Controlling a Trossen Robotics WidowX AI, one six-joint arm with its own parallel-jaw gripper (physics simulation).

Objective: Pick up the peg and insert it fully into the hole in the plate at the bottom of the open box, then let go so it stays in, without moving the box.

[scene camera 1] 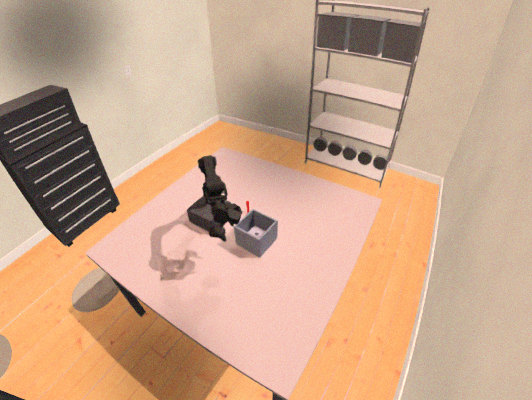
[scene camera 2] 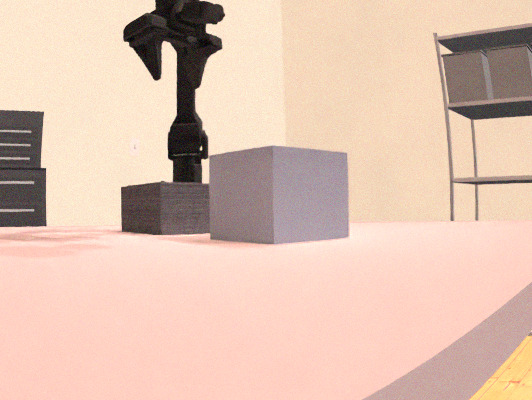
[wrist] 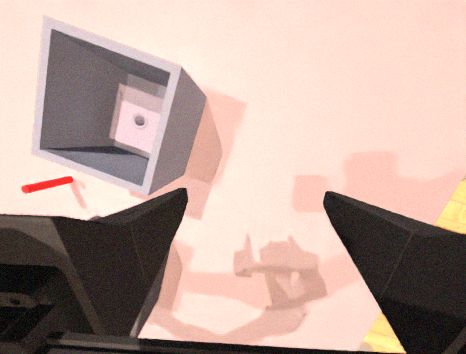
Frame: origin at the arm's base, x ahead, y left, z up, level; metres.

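Seen in the pictures: gripper, fingertip midpoint: (scene camera 1: 228, 233) (scene camera 2: 177, 84) (wrist: 254, 196); arm's base, link origin: (scene camera 2: 186, 186).
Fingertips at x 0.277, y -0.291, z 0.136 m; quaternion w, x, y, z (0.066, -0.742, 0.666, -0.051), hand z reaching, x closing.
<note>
Offsets run from my fingertips to a thing's top centre. "pt": to the spot under its first point. Level surfaces: height alone.
A red peg {dx -0.094, dy +0.379, dz -0.155 m} (scene camera 1: 247, 206) (wrist: 47, 184) stands upright on the table, just outside the box and close to one of its walls; it does not show in scene camera 2. The open blue-grey box {dx +0.045, dy +0.185, dz -0.097 m} (scene camera 1: 260, 243) (scene camera 2: 310, 200) (wrist: 185, 120) stands on the table. At its bottom is a pale plate {dx +0.045, dy +0.185, dz -0.174 m} (wrist: 131, 136) with a round, empty hole {pt dx +0.047, dy +0.194, dz -0.180 m} (scene camera 1: 257, 233) (wrist: 140, 120); part of the plate is hidden by the box wall. My gripper (scene camera 1: 227, 226) (scene camera 2: 178, 83) (wrist: 254, 196) is open and empty, high above the table. In the wrist view the box and peg lie to the left of the space between the fingers.
The arm's dark base block (scene camera 1: 200, 215) (scene camera 2: 142, 207) stands beside the box on the pink table top {dz -0.235 m} (scene camera 1: 310, 280) (scene camera 2: 225, 310). The box walls rise around the plate. A black drawer cabinet (scene camera 1: 55, 170) and a shelf rack (scene camera 1: 309, 100) stand away from the table.
</note>
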